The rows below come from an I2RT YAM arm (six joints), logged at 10 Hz.
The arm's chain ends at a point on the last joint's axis. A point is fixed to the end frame.
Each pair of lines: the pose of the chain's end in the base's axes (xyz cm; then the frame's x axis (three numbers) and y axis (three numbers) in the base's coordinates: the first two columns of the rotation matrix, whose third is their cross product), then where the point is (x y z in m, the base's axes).
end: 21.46, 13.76, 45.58, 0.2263, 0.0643, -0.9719, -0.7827, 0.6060, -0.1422
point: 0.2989 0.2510 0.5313
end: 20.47, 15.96, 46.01, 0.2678, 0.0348, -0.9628, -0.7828, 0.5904, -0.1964
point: 0.2843 0.2766 0.5353
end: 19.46, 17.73, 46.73, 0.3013, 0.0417, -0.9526, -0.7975, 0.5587, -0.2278
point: 0.2668 0.2976 0.5447
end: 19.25, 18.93, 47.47, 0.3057, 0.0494, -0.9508, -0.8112, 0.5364, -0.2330
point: 0.2609 0.3116 0.5525
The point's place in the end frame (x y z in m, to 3 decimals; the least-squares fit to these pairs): -0.047 -0.008 0.153
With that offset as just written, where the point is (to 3 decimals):
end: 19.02, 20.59, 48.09, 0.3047, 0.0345, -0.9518, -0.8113, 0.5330, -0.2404
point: 0.259 0.329 0.557
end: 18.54, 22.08, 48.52, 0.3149, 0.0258, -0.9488, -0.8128, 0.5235, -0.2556
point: 0.252 0.346 0.560
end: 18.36, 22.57, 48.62, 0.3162, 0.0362, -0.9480, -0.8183, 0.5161, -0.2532
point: 0.249 0.351 0.562
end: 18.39, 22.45, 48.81, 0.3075, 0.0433, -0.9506, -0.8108, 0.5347, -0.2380
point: 0.252 0.347 0.565
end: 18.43, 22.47, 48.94, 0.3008, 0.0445, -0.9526, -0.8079, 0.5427, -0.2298
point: 0.254 0.347 0.566
